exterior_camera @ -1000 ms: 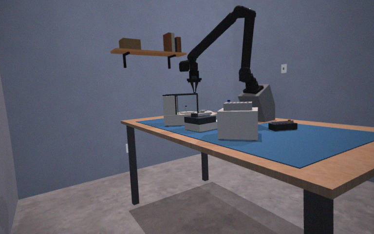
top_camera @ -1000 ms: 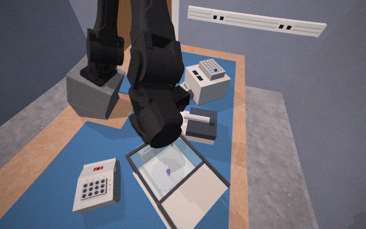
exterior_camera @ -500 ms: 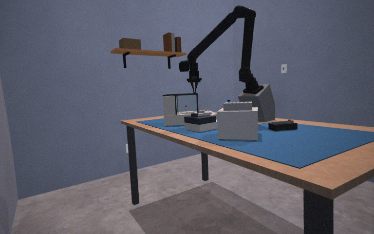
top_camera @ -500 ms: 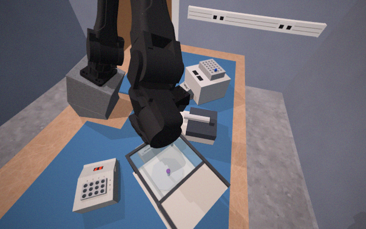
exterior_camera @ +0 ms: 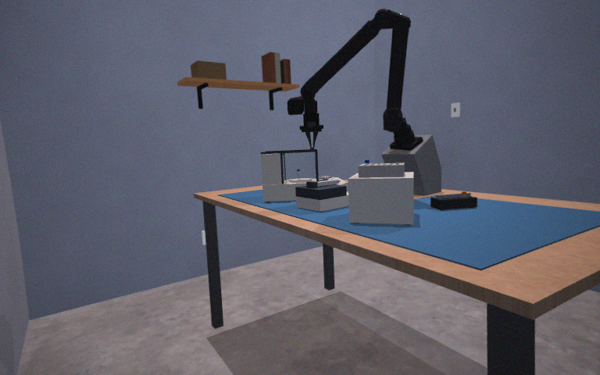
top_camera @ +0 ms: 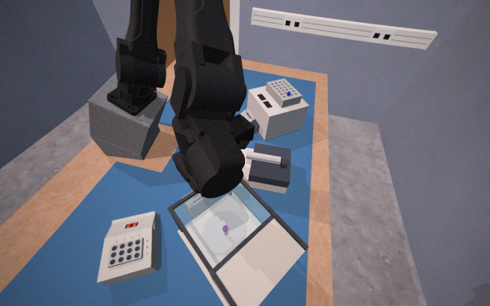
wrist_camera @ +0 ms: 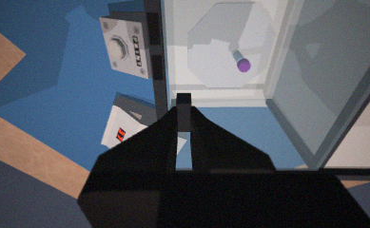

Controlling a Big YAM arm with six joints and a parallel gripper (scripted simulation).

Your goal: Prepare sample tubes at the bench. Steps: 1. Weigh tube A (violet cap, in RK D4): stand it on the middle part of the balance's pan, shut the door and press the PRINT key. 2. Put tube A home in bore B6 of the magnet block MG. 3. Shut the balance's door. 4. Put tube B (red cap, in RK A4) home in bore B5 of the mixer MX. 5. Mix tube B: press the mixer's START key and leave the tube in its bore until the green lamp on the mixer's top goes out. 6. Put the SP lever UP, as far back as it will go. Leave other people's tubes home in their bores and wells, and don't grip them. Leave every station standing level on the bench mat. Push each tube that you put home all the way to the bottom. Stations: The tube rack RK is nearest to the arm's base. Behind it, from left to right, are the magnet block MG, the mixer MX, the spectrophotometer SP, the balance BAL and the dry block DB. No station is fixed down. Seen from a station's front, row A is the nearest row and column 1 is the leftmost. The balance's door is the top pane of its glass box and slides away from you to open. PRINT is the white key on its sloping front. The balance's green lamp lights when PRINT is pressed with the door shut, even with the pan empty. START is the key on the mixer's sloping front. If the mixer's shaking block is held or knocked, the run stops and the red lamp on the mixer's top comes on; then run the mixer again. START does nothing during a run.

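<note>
The balance door lies 20 mm ahead of my hand, 10 mm to the right of it and 10 mm below it. From my hand the other things lie so: dry block DB 190 mm below, 170 mm behind, 120 mm to the right; SP lever 230 mm to the left, 130 mm below, 90 mm ahead; white print key 150 mm below, 80 mm behind, 50 mm to the left.
</note>
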